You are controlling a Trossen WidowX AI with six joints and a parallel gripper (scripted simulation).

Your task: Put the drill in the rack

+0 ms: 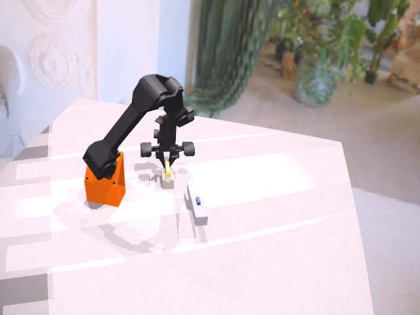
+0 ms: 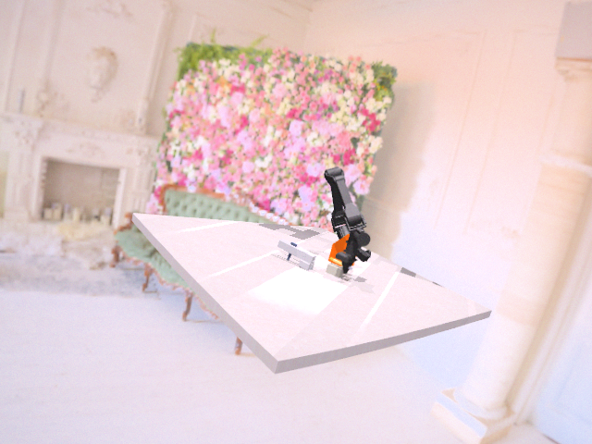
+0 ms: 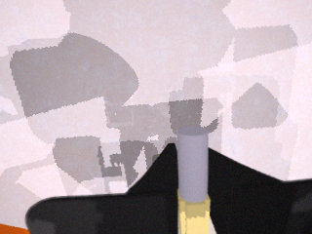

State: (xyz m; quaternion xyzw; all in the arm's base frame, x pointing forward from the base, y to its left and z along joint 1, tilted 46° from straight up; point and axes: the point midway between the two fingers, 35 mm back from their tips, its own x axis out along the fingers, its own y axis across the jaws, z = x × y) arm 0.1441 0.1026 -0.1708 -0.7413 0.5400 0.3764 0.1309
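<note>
Now: gripper tip 4 cm to the left of the drill, 4 cm below it and 2 cm short of it. Also, from my gripper tip: blue key (19 cm to the right, 17 cm ahead, 3 cm above); then housing block (17 cm to the right, 16 cm ahead, 2 cm above).
</note>
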